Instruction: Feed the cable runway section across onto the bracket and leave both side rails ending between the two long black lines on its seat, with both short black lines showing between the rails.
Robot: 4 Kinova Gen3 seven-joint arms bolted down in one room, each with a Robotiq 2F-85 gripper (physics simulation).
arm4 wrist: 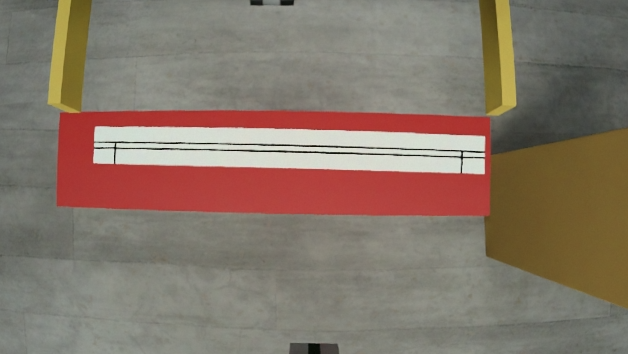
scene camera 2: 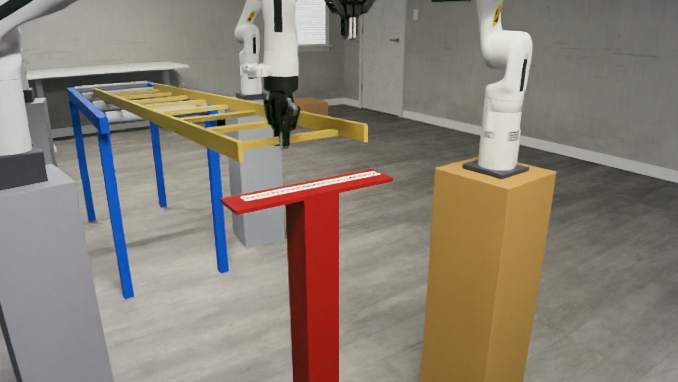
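The yellow runway section (scene camera 2: 187, 124) lies on the blue stand (scene camera 2: 91, 111), its near end reaching past the stand. Its left rail (arm4 wrist: 72, 55) and right rail (arm4 wrist: 497, 60) end near the upper edge of the red bracket (arm4 wrist: 275, 190) (scene camera 2: 320, 189) in the wrist view, off its white strip (arm4 wrist: 280, 137) (scene camera 2: 310, 185). Two long and two short black lines show on the strip. In the scene view the rail ends appear above and behind the bracket. Arm4's gripper (arm4 wrist: 293, 175) is open above the bracket. A centre gripper (scene camera 2: 284, 144) is at the end rung; its grip is unclear. Another gripper (scene camera 2: 352, 35) hangs at the top centre.
An orange pedestal (arm4 wrist: 560, 210) (scene camera 2: 465, 260) stands right of the bracket and carries an arm. A grey pedestal (scene camera 2: 50, 250) with an arm stands at the left front. Another grey pedestal (scene camera 2: 257, 200) stands behind the runway. A white table (scene camera 2: 110, 70) stands along the back wall.
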